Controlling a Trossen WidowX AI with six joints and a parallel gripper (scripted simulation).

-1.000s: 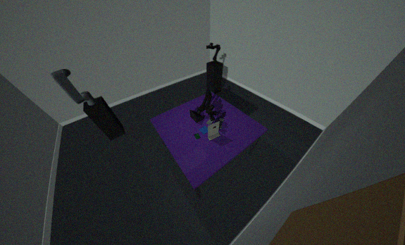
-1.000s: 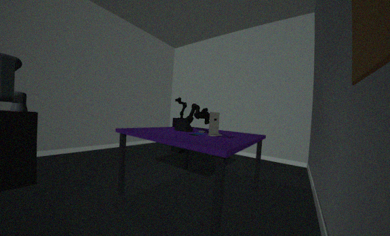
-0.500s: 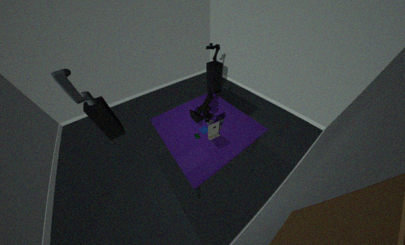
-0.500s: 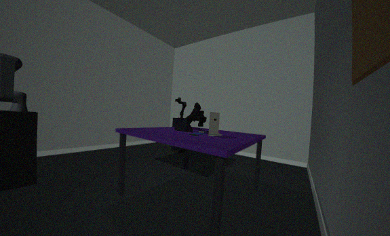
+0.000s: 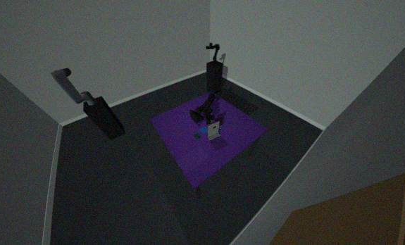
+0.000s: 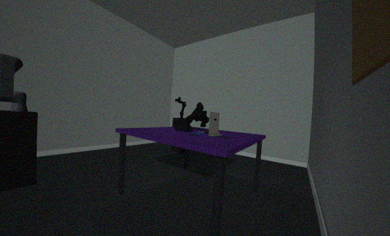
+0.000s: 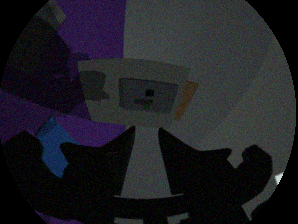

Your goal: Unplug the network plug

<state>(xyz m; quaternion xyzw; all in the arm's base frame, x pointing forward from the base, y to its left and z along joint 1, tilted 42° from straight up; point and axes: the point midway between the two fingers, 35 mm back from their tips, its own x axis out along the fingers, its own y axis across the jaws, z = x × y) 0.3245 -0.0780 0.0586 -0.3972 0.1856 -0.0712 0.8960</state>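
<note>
The network plug lies 80 mm ahead of my gripper tip and 10 mm to the right of it. Round my gripper tip: pale upright panel 100 mm ahead, 10 mm to the right, 60 mm below; then blue marked square 60 mm behind, 50 mm to the right, 160 mm below.
</note>
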